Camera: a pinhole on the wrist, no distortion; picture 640 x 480 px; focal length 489.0 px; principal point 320.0 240.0 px. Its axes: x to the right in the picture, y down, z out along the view. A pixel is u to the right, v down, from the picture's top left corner.
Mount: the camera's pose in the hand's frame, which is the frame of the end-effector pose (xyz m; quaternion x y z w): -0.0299 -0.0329 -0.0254 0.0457 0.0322 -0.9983 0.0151
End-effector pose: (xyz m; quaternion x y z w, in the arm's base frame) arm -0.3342 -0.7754 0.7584 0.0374 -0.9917 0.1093 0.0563
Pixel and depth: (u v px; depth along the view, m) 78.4 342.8 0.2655
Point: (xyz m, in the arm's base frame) -0.4287 -0.9346 0.5500
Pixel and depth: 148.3 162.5 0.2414
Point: -0.3879 -0.8351 0.5460
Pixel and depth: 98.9 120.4 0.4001
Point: -0.4886 -0.8274 0.3794
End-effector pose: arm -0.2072 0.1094 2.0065 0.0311 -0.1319 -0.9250 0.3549
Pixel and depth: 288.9 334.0 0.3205
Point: -0.2984 0.2802 2.2550
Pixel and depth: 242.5 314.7 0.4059
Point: -0.3419 0.2794 2.3407
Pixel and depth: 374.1 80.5 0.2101
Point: -0.1662 0.1850 2.1882
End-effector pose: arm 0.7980 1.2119 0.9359 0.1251 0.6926 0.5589 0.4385
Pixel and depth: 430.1 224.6 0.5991
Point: 1.3614 1.4183 0.9930
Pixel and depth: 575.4 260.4 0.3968
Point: 1.2429 1.2357 0.9944
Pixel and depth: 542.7 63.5 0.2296
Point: 1.0281 1.2502 1.0395
